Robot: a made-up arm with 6 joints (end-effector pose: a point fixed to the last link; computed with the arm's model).
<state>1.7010 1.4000 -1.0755 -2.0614 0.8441 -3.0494</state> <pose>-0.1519 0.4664 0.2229 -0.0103 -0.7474 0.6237</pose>
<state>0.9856 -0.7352 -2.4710 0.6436 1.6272 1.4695</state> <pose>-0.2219 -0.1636 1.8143 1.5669 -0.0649 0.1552</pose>
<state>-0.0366 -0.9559 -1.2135 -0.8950 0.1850 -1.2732</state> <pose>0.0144 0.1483 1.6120 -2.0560 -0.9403 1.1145</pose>
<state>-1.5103 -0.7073 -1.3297 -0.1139 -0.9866 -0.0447</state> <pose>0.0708 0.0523 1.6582 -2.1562 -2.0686 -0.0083</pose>
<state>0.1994 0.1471 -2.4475 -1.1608 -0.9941 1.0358</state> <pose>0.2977 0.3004 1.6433 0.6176 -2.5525 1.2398</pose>
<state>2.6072 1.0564 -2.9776 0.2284 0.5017 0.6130</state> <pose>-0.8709 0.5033 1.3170 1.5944 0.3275 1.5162</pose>
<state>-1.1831 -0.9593 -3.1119 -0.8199 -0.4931 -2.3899</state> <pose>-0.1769 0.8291 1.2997 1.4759 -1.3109 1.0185</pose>
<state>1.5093 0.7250 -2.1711 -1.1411 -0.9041 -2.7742</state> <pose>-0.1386 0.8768 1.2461 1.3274 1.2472 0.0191</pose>
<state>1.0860 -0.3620 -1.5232 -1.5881 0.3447 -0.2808</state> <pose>0.0626 0.4786 1.5594 -1.1172 -1.9652 1.5755</pose>
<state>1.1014 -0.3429 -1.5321 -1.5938 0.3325 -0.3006</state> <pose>0.0596 0.4902 1.5547 -1.1281 -1.9762 1.6129</pose>
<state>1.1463 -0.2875 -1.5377 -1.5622 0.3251 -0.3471</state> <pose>0.0538 0.5271 1.5356 -1.0957 -1.9691 1.7162</pose>
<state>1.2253 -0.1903 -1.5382 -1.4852 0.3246 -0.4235</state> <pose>0.0373 0.5921 1.4951 -1.0111 -1.9341 1.8961</pose>
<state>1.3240 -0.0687 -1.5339 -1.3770 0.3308 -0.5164</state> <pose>0.0034 0.6694 1.4342 -0.8945 -1.8659 2.1210</pose>
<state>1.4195 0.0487 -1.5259 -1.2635 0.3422 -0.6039</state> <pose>-0.0426 0.7363 1.3646 -0.7776 -1.7718 2.3374</pose>
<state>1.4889 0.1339 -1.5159 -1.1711 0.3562 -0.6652</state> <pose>-0.0828 0.7782 1.3067 -0.6878 -1.6763 2.4926</pose>
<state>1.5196 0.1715 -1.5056 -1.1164 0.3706 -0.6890</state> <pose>-0.1010 0.7951 1.2770 -0.6373 -1.6079 2.5584</pose>
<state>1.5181 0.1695 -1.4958 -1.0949 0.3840 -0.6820</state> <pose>-0.0976 0.7952 1.2739 -0.6176 -1.5732 2.5511</pose>
